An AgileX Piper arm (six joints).
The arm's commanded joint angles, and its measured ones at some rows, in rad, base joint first. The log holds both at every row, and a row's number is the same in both.
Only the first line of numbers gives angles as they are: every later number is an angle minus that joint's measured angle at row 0.
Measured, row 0: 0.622 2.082 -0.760 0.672 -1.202 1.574
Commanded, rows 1 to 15: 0.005 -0.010 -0.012 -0.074 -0.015 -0.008; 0.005 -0.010 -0.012 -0.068 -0.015 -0.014; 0.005 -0.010 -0.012 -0.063 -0.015 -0.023; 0.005 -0.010 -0.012 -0.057 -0.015 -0.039; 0.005 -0.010 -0.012 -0.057 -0.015 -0.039; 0.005 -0.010 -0.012 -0.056 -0.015 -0.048; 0.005 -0.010 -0.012 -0.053 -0.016 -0.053; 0.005 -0.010 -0.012 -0.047 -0.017 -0.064; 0.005 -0.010 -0.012 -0.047 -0.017 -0.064; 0.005 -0.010 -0.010 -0.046 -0.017 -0.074; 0.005 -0.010 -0.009 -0.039 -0.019 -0.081; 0.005 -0.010 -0.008 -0.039 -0.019 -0.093; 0.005 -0.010 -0.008 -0.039 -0.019 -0.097; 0.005 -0.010 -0.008 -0.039 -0.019 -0.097; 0.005 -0.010 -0.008 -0.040 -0.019 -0.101
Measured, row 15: 0.004 0.000 -0.003 -0.034 -0.001 -0.068
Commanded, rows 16 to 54: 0.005 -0.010 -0.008 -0.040 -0.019 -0.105; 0.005 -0.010 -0.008 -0.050 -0.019 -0.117; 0.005 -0.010 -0.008 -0.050 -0.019 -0.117; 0.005 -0.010 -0.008 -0.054 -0.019 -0.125; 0.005 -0.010 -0.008 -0.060 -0.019 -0.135; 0.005 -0.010 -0.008 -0.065 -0.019 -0.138; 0.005 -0.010 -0.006 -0.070 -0.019 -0.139; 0.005 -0.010 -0.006 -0.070 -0.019 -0.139; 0.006 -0.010 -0.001 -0.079 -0.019 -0.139; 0.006 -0.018 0.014 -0.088 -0.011 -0.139; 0.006 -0.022 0.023 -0.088 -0.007 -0.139; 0.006 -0.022 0.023 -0.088 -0.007 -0.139; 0.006 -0.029 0.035 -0.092 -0.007 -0.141; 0.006 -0.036 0.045 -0.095 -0.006 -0.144; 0.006 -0.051 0.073 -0.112 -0.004 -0.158; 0.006 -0.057 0.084 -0.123 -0.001 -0.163; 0.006 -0.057 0.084 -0.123 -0.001 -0.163; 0.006 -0.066 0.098 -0.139 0.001 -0.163; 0.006 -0.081 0.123 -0.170 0.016 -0.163; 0.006 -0.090 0.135 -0.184 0.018 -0.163; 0.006 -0.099 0.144 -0.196 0.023 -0.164; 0.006 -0.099 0.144 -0.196 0.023 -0.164; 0.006 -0.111 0.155 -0.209 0.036 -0.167; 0.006 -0.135 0.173 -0.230 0.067 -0.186; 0.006 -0.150 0.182 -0.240 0.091 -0.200; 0.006 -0.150 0.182 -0.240 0.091 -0.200; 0.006 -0.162 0.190 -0.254 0.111 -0.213; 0.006 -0.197 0.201 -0.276 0.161 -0.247; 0.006 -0.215 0.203 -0.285 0.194 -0.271; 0.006 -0.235 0.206 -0.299 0.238 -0.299; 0.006 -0.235 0.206 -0.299 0.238 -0.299; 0.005 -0.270 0.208 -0.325 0.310 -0.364; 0.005 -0.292 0.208 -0.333 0.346 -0.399; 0.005 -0.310 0.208 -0.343 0.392 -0.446; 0.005 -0.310 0.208 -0.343 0.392 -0.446; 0.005 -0.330 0.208 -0.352 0.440 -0.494; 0.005 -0.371 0.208 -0.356 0.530 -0.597; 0.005 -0.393 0.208 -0.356 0.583 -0.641; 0.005 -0.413 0.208 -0.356 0.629 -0.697
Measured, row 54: 0.004 -0.355 0.209 -0.338 0.495 -0.543
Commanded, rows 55 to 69: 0.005 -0.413 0.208 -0.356 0.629 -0.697; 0.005 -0.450 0.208 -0.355 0.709 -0.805; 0.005 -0.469 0.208 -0.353 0.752 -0.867; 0.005 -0.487 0.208 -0.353 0.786 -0.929; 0.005 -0.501 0.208 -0.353 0.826 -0.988; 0.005 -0.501 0.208 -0.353 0.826 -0.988; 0.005 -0.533 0.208 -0.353 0.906 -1.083; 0.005 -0.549 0.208 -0.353 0.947 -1.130; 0.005 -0.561 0.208 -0.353 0.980 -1.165; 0.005 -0.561 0.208 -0.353 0.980 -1.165; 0.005 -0.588 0.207 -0.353 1.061 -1.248; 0.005 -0.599 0.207 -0.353 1.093 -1.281; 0.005 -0.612 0.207 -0.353 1.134 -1.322; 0.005 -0.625 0.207 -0.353 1.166 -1.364; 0.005 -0.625 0.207 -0.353 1.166 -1.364
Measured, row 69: 0.004 -0.588 0.210 -0.339 1.061 -1.239
